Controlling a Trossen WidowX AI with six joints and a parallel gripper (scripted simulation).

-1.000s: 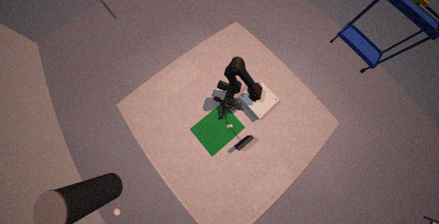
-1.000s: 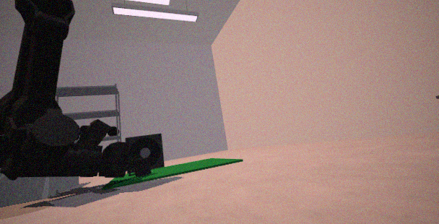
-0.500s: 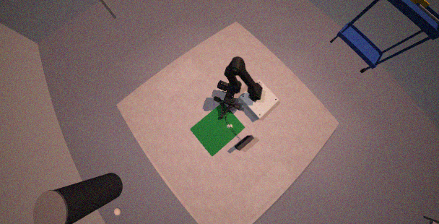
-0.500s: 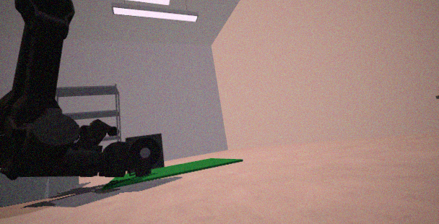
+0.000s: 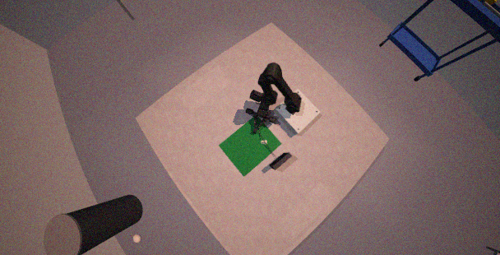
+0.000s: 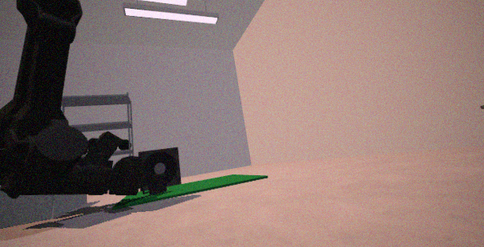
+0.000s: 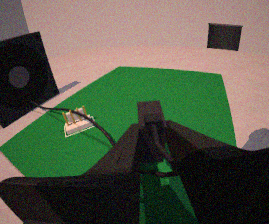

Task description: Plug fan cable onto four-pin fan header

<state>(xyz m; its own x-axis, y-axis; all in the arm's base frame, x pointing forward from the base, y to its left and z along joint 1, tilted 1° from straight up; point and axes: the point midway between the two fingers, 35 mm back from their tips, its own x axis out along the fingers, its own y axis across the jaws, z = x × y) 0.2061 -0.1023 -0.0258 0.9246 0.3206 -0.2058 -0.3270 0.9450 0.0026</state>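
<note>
Right now my gripper tip is 1 cm short of the dark plug and 1 cm above it. The rest, counted from my gripper tip: black fan 22 cm to the left, 6 cm ahead, 2 cm above; then green board 9 cm ahead, 5 cm below, 3 cm to the left.
</note>
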